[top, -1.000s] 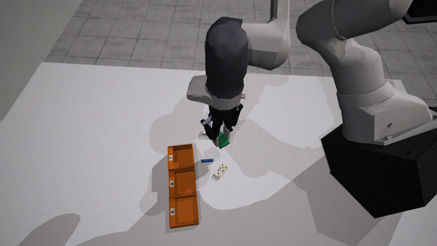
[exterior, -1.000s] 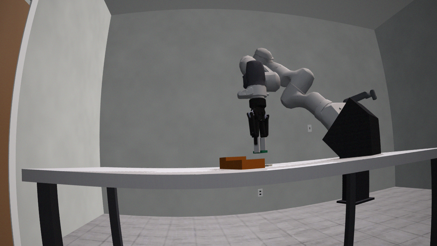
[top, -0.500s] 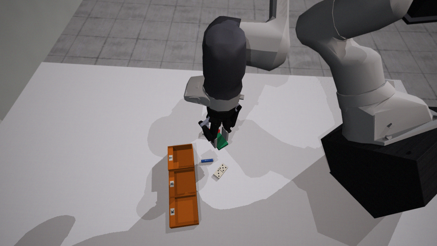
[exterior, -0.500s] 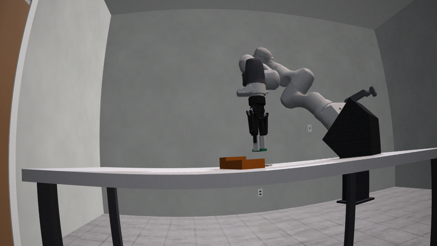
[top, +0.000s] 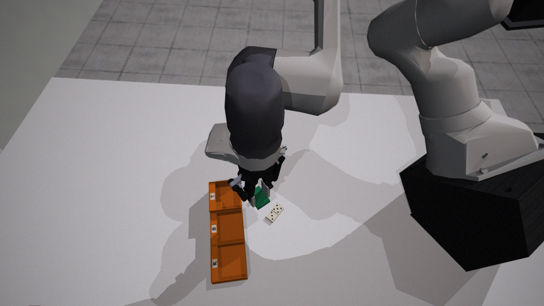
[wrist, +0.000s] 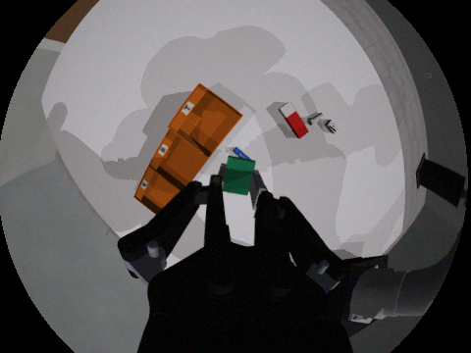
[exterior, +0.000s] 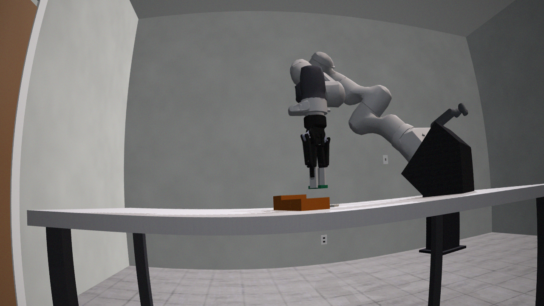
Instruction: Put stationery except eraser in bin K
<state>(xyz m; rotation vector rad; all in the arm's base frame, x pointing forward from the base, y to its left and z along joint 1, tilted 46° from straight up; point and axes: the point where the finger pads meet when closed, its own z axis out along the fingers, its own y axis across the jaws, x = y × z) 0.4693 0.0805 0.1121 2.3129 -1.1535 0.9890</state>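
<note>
Now: the tray 9 cm ahead of my hand, 5 cm to the left of it and 8 cm below it. From my hand the other things lie so: white domino 4 cm behind, 2 cm to the left, 9 cm below; green pad 3 cm below; small blue pen-like stick 2 cm to the right, 9 cm below.
</note>
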